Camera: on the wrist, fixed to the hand. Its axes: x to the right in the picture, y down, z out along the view.
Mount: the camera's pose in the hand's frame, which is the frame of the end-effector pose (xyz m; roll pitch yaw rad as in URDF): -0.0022 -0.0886 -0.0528 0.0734 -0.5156 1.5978
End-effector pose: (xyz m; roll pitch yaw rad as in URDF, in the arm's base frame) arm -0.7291 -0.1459 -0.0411 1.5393 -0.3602 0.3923
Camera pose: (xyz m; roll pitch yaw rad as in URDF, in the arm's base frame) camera -0.7207 -0.0883 -0.1263 -2.3484 -0.9609 -1.8007
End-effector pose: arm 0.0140 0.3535 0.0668 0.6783 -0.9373 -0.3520
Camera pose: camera 0.0736 0.2934 0.0078 -1.2241 -0.5602 2.3405
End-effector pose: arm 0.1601 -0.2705 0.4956 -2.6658 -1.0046 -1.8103
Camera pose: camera 0.2309 -0.2105 0.5407 -1.8229 0.4877 -2.4784
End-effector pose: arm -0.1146 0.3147 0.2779 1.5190 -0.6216 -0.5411
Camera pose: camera -0.0458 0.3295 0.2025 -2.0297 -0.7940 -2.9906
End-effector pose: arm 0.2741 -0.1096 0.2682 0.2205 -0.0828 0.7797
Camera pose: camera 0.3294 -0.1603 0.1974 -0.0458 -0.7303 2.4566
